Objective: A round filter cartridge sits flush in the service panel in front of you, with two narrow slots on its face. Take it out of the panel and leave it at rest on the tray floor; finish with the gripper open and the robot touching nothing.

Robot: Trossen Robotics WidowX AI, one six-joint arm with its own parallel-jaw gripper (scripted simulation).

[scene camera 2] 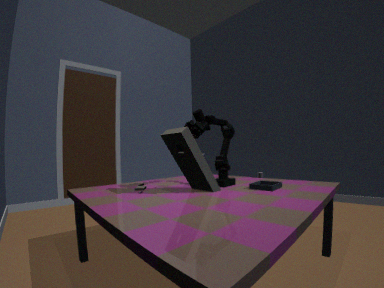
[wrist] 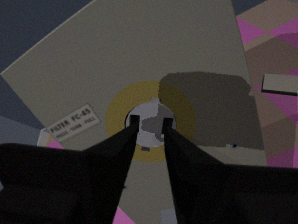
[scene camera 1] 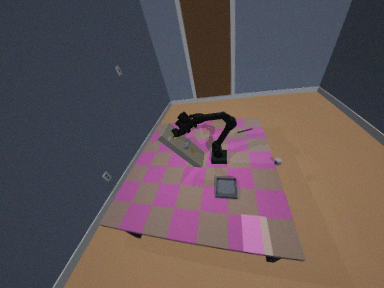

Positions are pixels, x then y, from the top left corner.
Scene:
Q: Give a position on a service panel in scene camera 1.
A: At 194,155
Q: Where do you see a service panel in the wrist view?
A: At 81,80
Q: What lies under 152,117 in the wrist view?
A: A round grey filter cartridge.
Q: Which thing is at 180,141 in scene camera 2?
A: A service panel.

